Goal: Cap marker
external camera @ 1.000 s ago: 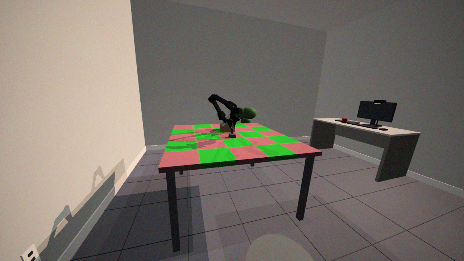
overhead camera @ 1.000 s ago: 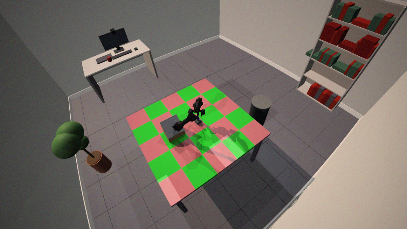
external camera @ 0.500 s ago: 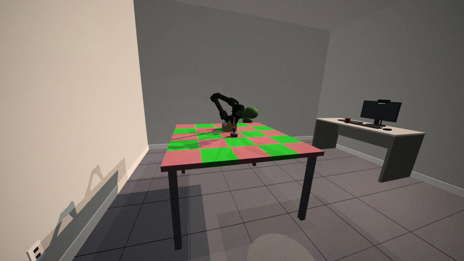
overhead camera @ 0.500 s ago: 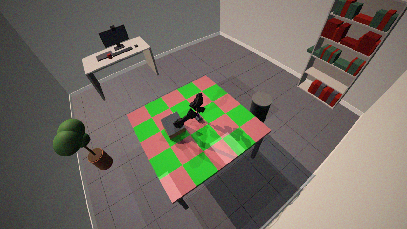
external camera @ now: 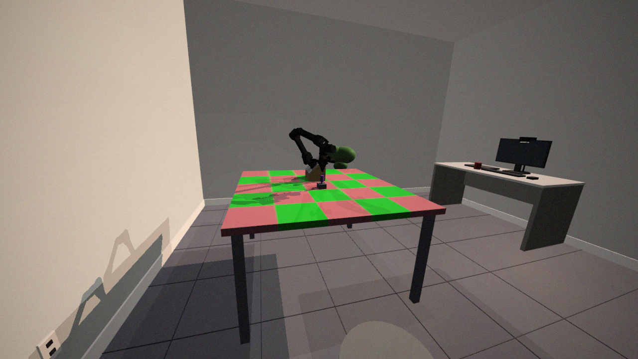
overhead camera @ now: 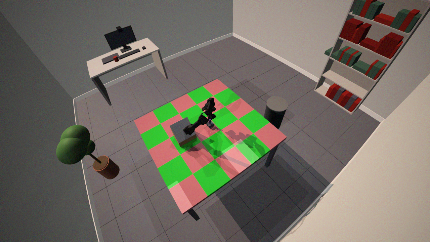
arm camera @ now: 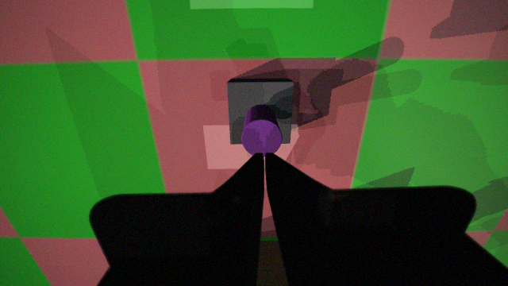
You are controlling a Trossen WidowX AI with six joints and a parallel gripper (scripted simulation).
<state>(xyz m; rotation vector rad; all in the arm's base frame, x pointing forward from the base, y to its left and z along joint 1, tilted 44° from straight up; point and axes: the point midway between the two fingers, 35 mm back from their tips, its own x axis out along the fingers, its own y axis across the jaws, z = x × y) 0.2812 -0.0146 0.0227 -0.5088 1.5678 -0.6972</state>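
Now: the purple cap 50 mm below my gripper tip. From my gripper tip the other things lie so: holder block: 110 mm below.
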